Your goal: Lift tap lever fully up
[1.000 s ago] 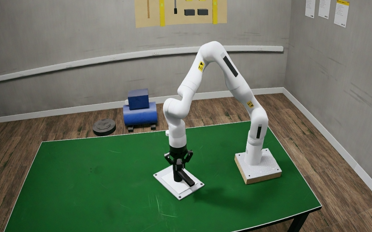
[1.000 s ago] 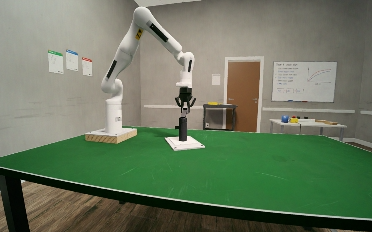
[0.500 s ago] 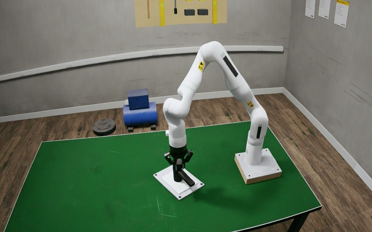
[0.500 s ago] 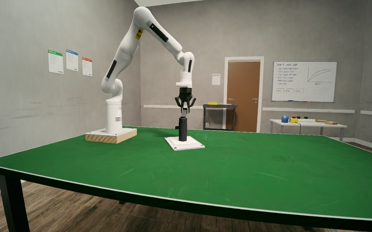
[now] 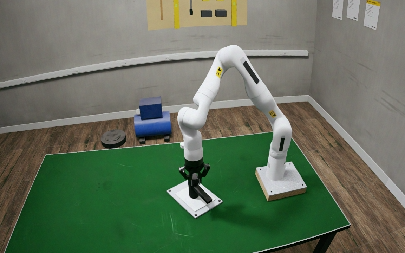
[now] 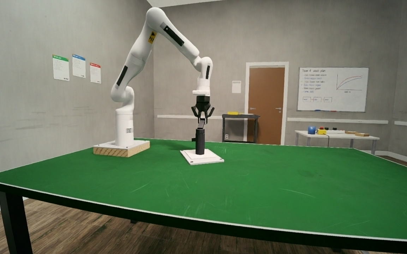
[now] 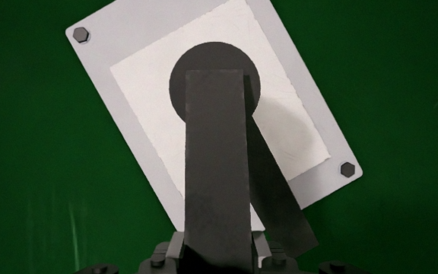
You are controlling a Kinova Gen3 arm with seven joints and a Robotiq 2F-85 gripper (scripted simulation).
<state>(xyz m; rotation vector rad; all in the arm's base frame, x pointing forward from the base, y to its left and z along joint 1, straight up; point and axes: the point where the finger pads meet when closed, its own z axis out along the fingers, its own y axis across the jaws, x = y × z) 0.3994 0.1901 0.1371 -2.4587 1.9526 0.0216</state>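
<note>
The lever is 3 cm to the right of my hand, 1 cm below it and 1 cm ahead of it. The rest, counted from my hand: bolted plate: 17 cm below, 7 cm to the right, 2 cm ahead; tap: 7 cm below, 5 cm to the right, 1 cm ahead.
</note>
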